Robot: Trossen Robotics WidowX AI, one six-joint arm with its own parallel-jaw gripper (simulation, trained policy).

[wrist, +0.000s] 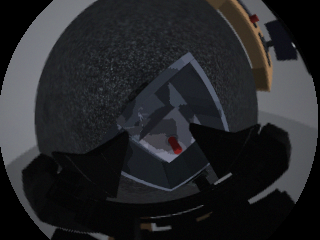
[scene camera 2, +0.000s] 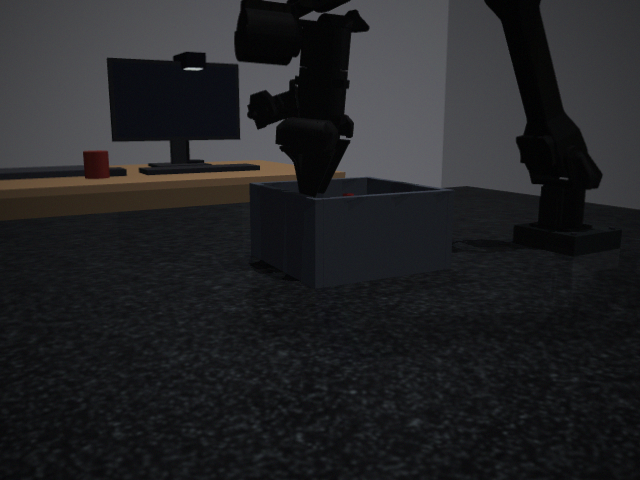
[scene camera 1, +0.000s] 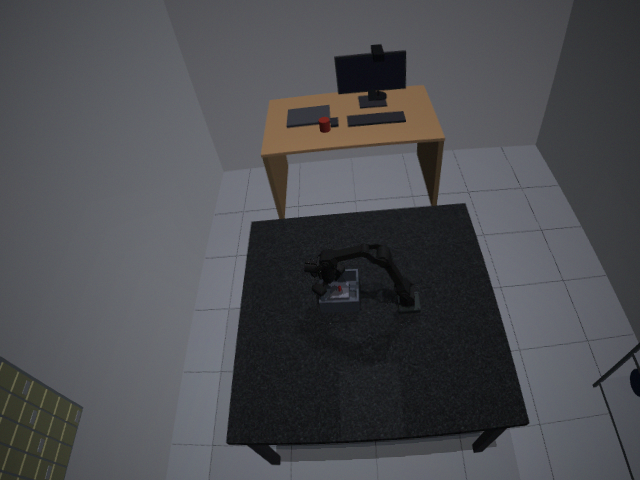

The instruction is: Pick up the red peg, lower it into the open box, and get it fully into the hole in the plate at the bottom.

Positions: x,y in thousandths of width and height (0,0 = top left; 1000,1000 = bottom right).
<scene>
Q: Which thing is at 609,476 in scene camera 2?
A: A grey box.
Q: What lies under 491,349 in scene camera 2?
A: My gripper.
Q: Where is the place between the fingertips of my gripper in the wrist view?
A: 498,544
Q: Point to a plate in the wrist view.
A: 483,569
</scene>
